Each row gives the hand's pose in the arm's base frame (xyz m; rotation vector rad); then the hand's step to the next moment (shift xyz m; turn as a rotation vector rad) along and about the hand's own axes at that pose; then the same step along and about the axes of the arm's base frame.
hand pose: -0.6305 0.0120 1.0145 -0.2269 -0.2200 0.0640
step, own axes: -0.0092 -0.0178 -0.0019 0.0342 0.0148 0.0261
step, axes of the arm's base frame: -0.0079 -0.0185 0.0004 0.0269 0.0230 0.0286
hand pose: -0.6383 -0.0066 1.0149 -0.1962 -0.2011 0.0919
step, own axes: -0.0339 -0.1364 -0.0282 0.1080 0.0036 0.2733
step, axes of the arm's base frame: -0.0176 -0.1422 -0.0059 0.0485 0.0657 0.2823
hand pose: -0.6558 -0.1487 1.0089 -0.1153 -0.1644 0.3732
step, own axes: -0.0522 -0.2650 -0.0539 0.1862 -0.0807 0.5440
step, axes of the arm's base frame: 0.0553 -0.2689 -0.0224 0.1011 0.0390 0.5704
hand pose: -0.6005 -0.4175 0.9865 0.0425 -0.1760 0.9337
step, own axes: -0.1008 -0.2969 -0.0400 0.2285 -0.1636 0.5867
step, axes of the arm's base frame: 0.1850 -0.2524 -0.0446 0.1866 0.0184 0.6229
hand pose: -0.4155 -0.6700 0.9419 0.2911 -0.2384 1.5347
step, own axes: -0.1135 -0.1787 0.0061 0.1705 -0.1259 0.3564
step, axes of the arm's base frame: 0.1759 -0.1115 -0.0384 0.1406 0.0407 0.3879
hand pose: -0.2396 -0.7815 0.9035 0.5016 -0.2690 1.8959
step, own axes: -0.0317 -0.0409 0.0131 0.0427 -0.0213 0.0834
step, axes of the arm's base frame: 0.0505 -0.0166 -0.0052 0.0245 0.0088 0.0925
